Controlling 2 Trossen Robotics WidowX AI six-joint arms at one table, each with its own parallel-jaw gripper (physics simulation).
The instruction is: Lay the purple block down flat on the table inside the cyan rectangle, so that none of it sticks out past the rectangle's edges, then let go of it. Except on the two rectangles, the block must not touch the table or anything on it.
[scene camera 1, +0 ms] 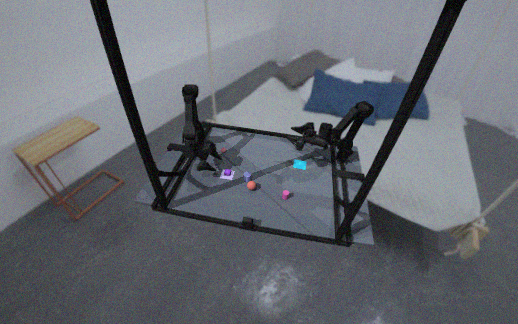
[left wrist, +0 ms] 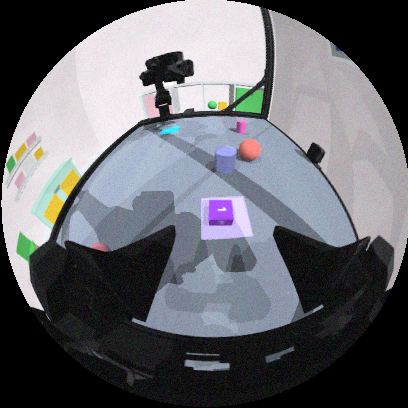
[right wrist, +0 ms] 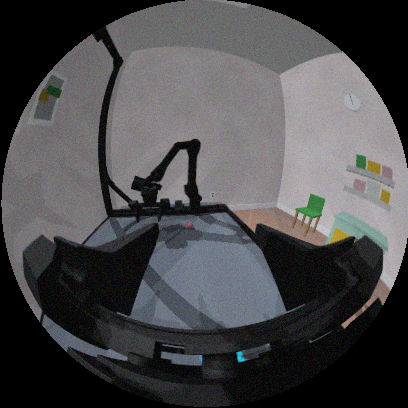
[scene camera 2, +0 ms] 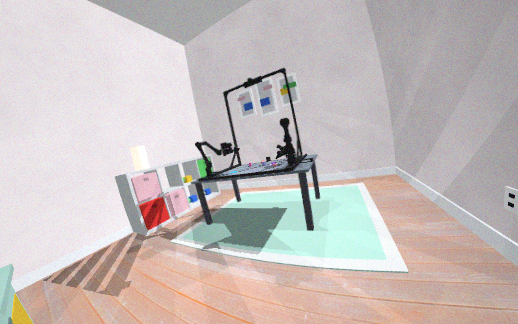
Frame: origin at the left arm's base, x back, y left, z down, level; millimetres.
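Seen in the pictures: left gripper, between the fingertips: [scene camera 1: 219, 165] [left wrist: 226, 231] [right wrist: 147, 221] [scene camera 2: 277, 158]; right gripper, between the fingertips: [scene camera 1: 288, 132] [left wrist: 151, 71] [right wrist: 207, 228] [scene camera 2: 236, 149]; left arm's base, origin of its link: [scene camera 1: 198, 140] [right wrist: 194, 208] [scene camera 2: 292, 163]; right arm's base, origin of its link: [scene camera 1: 341, 158] [left wrist: 165, 115] [scene camera 2: 209, 175].
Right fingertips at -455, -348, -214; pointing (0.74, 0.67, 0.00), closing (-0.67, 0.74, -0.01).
Pixels of each thing's top centre, then the offset from my right fingertips to it, as dx, dy, dz. "pt": a spot on its surface instead.
- purple block, centre of its top: [left wrist: 220, 208] [scene camera 1: 227, 171] +346, +19, +214
- pale lilac rectangle, a spot on its surface: [left wrist: 242, 230] [scene camera 1: 222, 176] pt +383, +6, +232
- cyan rectangle, a spot on its surface: [left wrist: 170, 130] [scene camera 1: 297, 164] pt -74, -40, +232
- blue-violet cylinder, centre of its top: [left wrist: 225, 150] [scene camera 1: 247, 174] +254, -56, +192
- orange-red ball, centre of its top: [left wrist: 251, 139] [scene camera 1: 251, 182] +253, -127, +183
- pink cylinder, centre of its top: [left wrist: 241, 121] [scene camera 1: 286, 192] +104, -243, +192
- small red ball, centre of its top: [left wrist: 91, 249] [right wrist: 188, 221] [scene camera 1: 223, 148] +320, +209, +200
The purple block [scene camera 1: 228, 172] [left wrist: 220, 213], marked with a white 1, sits on the pale lilac rectangle [scene camera 1: 223, 177] [left wrist: 242, 230], with lilac showing around it. The cyan rectangle [scene camera 1: 300, 164] [left wrist: 170, 130] lies on the table farther to the right in scene camera 1, apart from the block; parts of it show at the bottom of the right wrist view [right wrist: 240, 356]. My left gripper [scene camera 1: 218, 165] [left wrist: 226, 231] is open and empty, above the table beside the lilac rectangle, with the block ahead of its fingertips. My right gripper [scene camera 1: 295, 139] [right wrist: 207, 228] is open and empty, raised near the cyan rectangle.
A blue-violet cylinder [scene camera 1: 247, 176] [left wrist: 225, 160] stands near the lilac rectangle, beside an orange-red ball [scene camera 1: 251, 185] [left wrist: 250, 150]. A pink cylinder [scene camera 1: 286, 195] [left wrist: 241, 127] stands farther right in scene camera 1. A small red ball [scene camera 1: 223, 150] [right wrist: 189, 225] lies behind the block. A black frame surrounds the table.
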